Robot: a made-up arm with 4 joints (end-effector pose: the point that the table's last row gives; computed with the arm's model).
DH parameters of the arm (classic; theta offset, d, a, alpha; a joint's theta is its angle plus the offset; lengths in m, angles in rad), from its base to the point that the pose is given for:
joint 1: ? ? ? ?
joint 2: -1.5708 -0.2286 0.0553 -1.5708
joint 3: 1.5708 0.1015 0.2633 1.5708
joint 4: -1.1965 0 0.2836 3.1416
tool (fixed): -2.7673 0.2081 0 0
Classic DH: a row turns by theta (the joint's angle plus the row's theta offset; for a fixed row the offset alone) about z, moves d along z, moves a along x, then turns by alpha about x.
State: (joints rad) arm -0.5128 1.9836 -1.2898 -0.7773
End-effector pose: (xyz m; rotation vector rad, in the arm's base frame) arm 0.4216 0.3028 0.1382 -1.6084 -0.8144 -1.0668
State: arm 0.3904 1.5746 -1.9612 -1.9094
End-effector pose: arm -0.0348 0.4492 0.3183 -1.5533 0.2627 0.2631
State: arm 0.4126 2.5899 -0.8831 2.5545
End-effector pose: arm -0.4296 0.4610 0.5723 -2.3405 0.5240 1.1292
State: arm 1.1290 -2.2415 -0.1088 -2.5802
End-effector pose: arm -0.2708 0.0963 -0.0767 -1.6462 -1.9572 -1.1467
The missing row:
joint 1: 0 0.2265 0.0232 1.5708
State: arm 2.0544 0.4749 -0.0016 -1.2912
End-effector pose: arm -0.1854 -0.2214 0.3299 -0.2570 0.6466 -2.8603
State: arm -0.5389 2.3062 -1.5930 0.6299
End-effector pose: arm 0.6254 0.1218 0.5662 0.7599 1.8999 2.0452
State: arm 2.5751 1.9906 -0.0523 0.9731
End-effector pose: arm -0.3284 -0.7139 0.2112 2.0905 0.3941 0.9522
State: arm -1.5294 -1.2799 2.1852 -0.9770
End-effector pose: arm -0.0048 0.1022 0.3268 1.3438 -1.6420 -1.6976
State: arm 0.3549 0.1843 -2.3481 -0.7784
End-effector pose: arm -0.1659 0.2270 -0.1069 -2.3226 0.4060 0.3462
